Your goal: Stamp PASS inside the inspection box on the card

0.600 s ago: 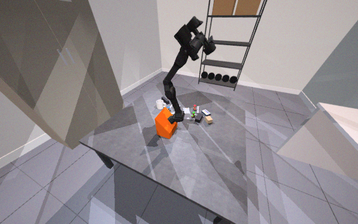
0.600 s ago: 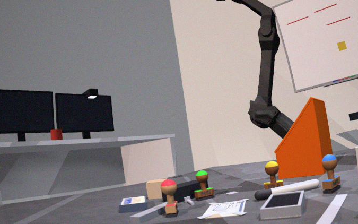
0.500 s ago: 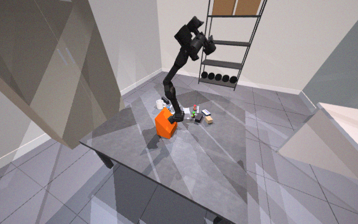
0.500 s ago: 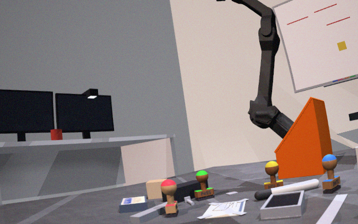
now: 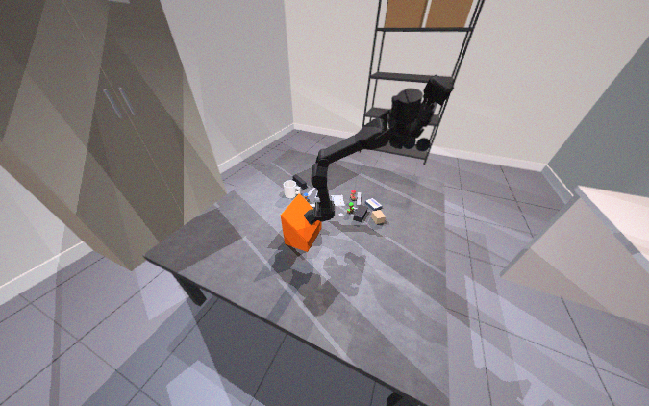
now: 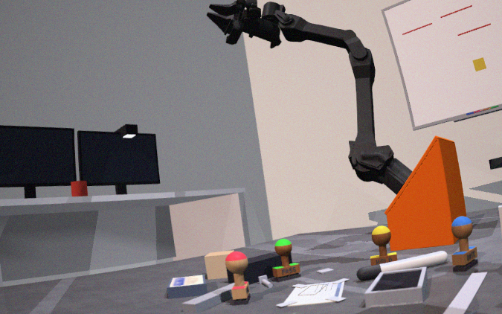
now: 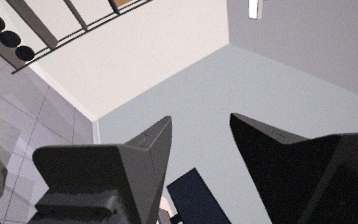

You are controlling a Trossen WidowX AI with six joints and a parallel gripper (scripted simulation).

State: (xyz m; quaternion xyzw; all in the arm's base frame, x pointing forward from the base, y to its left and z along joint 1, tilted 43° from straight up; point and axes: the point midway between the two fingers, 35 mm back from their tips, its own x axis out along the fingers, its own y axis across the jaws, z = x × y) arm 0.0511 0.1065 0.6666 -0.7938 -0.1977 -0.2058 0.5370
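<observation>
My gripper tip is now 66 cm above the green-topped pass stamp, 28 cm to the right of it and 11 cm short of it. The rest, counted from my gripper tip: black block: 66 cm below, 22 cm to the left, 11 cm ahead; then cardboard box: 65 cm below, 13 cm ahead, 12 cm to the left; then blue-white box: 66 cm below, 24 cm ahead, 18 cm to the left.
</observation>
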